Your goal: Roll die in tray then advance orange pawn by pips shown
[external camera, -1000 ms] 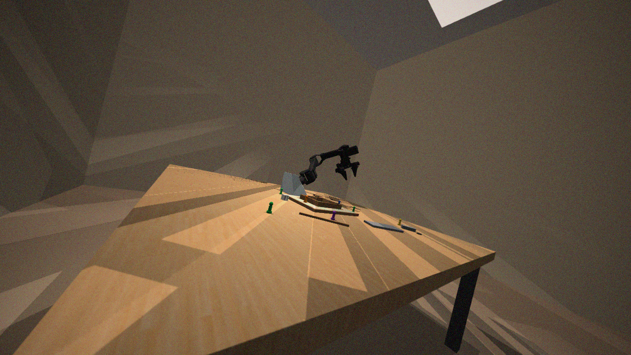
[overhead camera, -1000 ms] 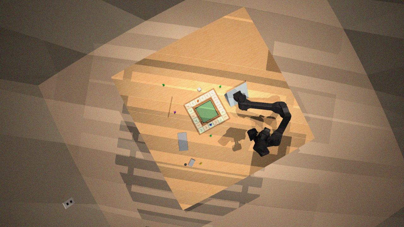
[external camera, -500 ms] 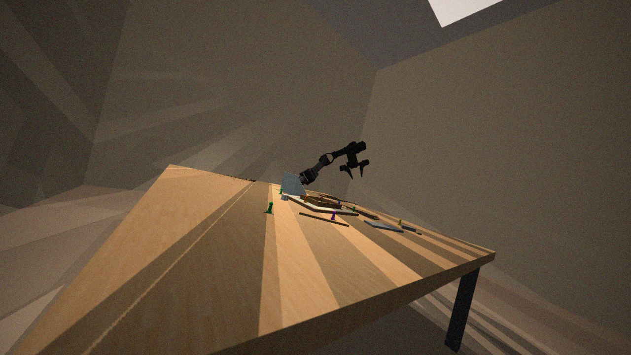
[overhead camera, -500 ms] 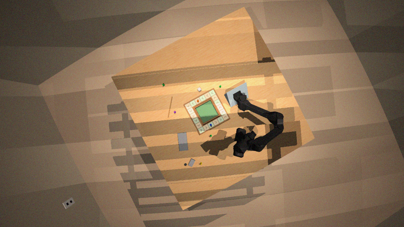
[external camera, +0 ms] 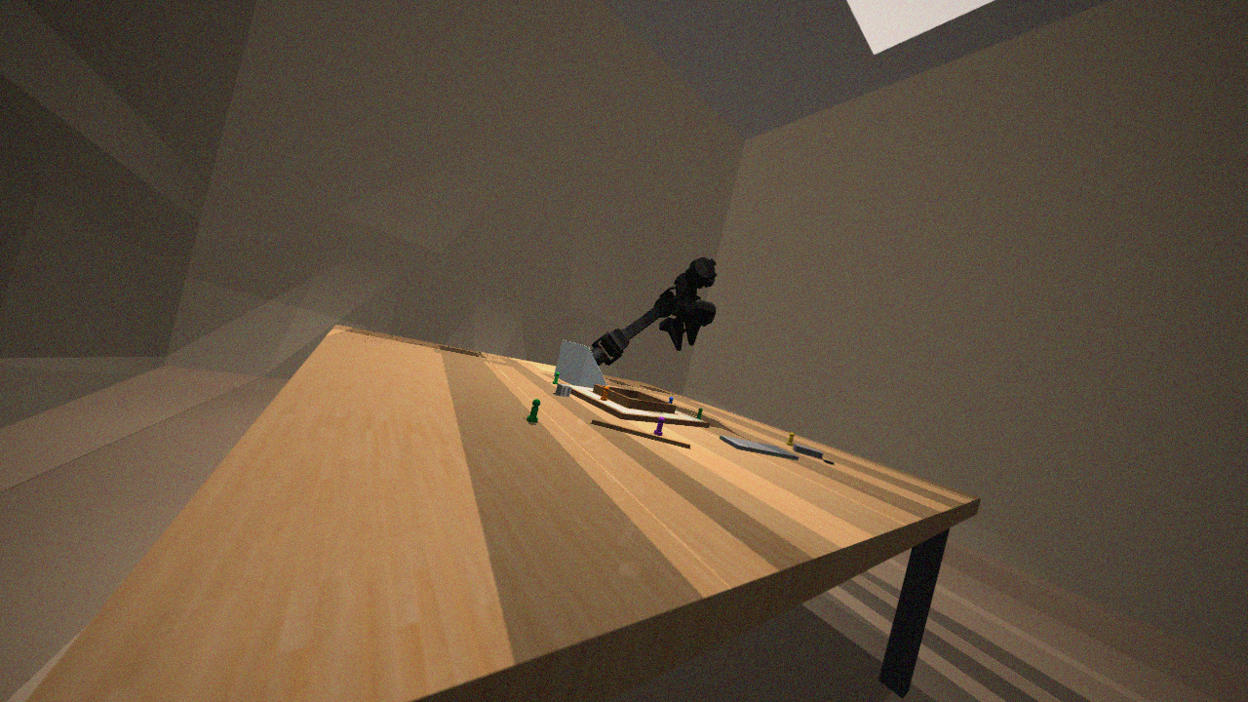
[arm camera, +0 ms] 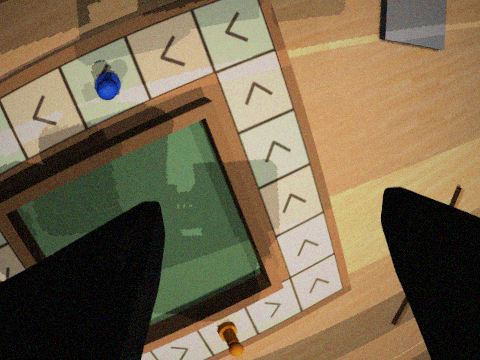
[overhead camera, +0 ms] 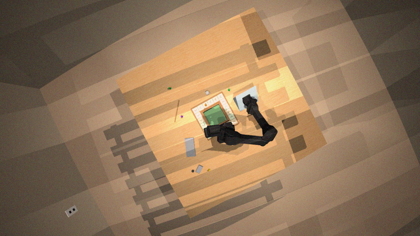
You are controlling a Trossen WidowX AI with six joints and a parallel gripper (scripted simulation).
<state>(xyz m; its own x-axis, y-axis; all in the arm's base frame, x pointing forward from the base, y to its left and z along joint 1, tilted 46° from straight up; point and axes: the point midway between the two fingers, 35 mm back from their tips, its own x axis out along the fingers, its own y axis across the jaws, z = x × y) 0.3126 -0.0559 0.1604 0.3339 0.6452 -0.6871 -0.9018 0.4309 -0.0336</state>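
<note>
The white die lies 27 cm to the right of my gripper tip, 17 cm below it and 9 cm behind it. Also, from my gripper tip: purple pawn: 21 cm to the right, 18 cm ahead, 17 cm below; then green tray: 18 cm below, 8 cm to the right, 6 cm behind; then orange pawn: 19 cm to the right, 15 cm below, 4 cm behind.
</note>
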